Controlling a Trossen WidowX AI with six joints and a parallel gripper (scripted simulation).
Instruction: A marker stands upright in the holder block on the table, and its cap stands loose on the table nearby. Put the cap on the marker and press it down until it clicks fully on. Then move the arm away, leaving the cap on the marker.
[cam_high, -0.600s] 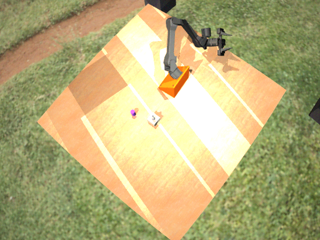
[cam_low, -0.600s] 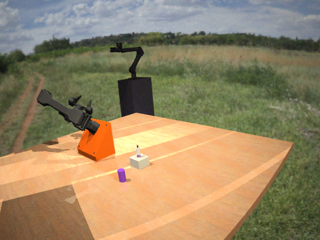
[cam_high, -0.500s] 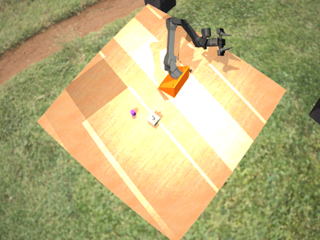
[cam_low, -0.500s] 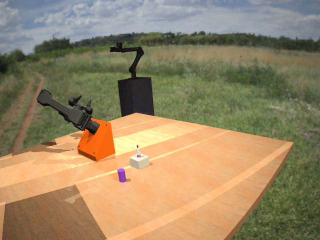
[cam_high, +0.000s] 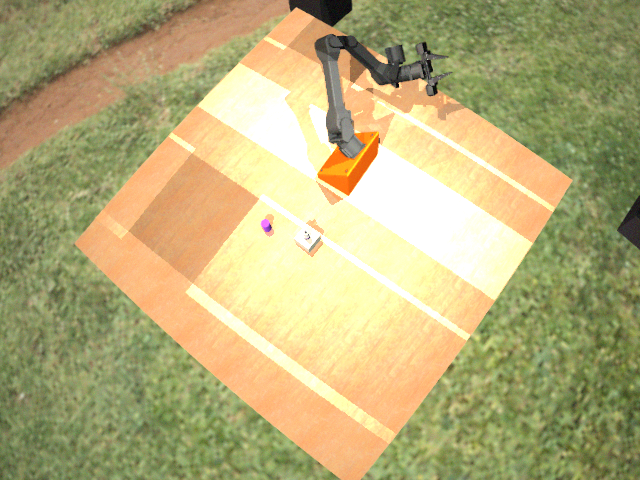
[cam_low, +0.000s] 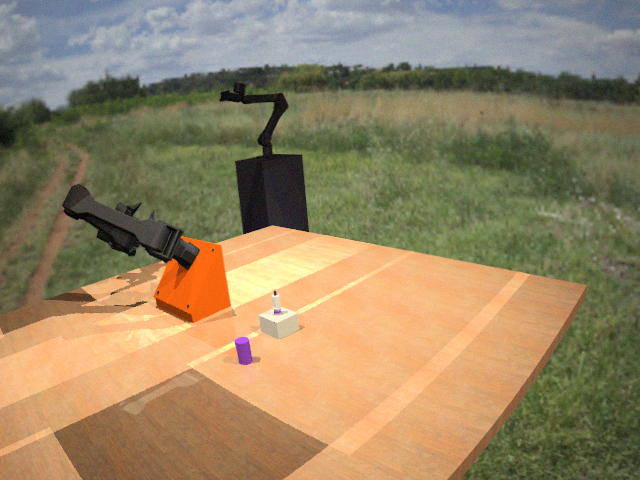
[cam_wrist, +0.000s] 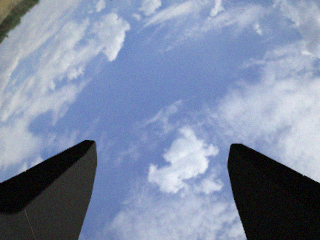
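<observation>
Now: gripper tip 800 mm short of the marker cap, 190 mm above it and 130 mm to the left of it. Round my gripper tip: holder block 740 mm ahead, 190 mm below.
</observation>
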